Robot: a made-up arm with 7 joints. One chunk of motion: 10 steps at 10 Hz.
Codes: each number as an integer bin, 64 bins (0 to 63) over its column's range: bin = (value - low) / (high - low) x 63, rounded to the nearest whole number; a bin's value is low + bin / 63 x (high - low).
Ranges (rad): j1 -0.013..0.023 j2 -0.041..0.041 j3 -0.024..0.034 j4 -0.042..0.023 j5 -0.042..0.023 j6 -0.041..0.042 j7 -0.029..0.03
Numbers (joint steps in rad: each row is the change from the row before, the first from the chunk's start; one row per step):
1: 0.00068 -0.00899 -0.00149 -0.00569 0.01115 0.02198 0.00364
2: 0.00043 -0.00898 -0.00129 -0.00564 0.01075 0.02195 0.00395
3: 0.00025 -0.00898 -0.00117 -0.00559 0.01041 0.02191 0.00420
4: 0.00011 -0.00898 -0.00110 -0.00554 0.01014 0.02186 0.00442
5: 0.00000 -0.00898 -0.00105 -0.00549 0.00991 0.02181 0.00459
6: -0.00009 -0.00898 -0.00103 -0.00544 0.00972 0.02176 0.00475
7: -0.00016 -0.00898 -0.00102 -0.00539 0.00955 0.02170 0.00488
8: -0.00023 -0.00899 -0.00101 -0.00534 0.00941 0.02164 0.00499
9: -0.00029 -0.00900 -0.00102 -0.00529 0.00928 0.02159 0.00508
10: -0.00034 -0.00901 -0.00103 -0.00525 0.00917 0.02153 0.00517
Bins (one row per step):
1: 24 25 24 35 52 48 35
2: 24 25 25 35 51 48 35
3: 23 25 25 35 51 48 35
4: 23 25 25 35 51 48 36
5: 23 25 25 35 50 48 36
6: 23 25 25 35 50 48 36
7: 22 25 25 35 50 48 36
8: 22 25 25 36 50 48 36
9: 22 25 25 36 50 48 36
10: 22 25 25 36 50 47 36

